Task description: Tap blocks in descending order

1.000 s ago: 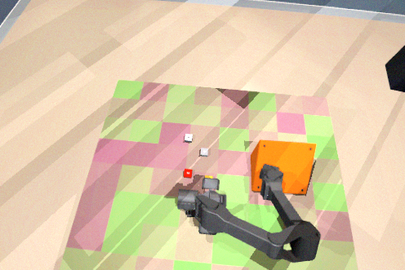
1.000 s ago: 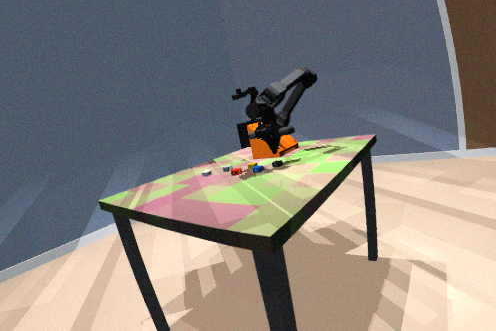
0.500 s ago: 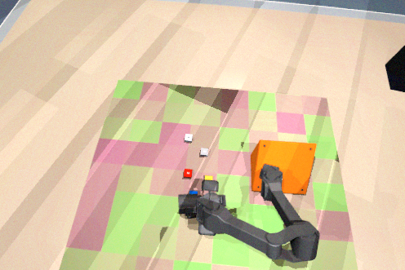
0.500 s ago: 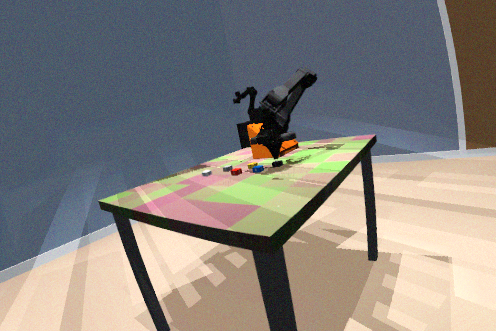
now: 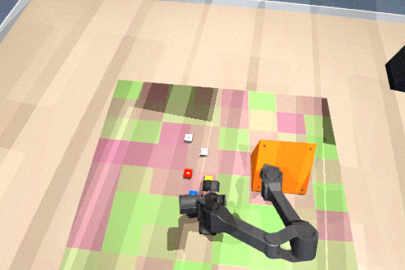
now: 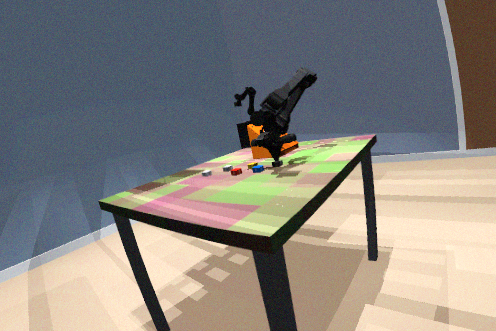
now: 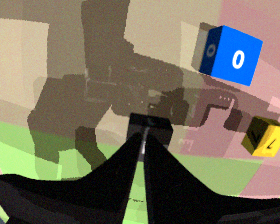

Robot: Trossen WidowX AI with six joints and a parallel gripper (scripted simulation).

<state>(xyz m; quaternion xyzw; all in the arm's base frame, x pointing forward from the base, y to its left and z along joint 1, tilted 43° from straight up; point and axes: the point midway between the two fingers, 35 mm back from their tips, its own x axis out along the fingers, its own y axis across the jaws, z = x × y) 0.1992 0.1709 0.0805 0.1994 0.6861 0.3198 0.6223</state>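
My gripper tip is now 10 mm past the black block, 10 mm to the left of it and 10 mm above it. From my gripper tip the other things lie so: yellow block (20 mm ahead, 120 mm to the right, 10 mm below); red block (110 mm ahead, 130 mm to the right, 10 mm below); blue block (70 mm ahead, 40 mm to the right, 10 mm below).
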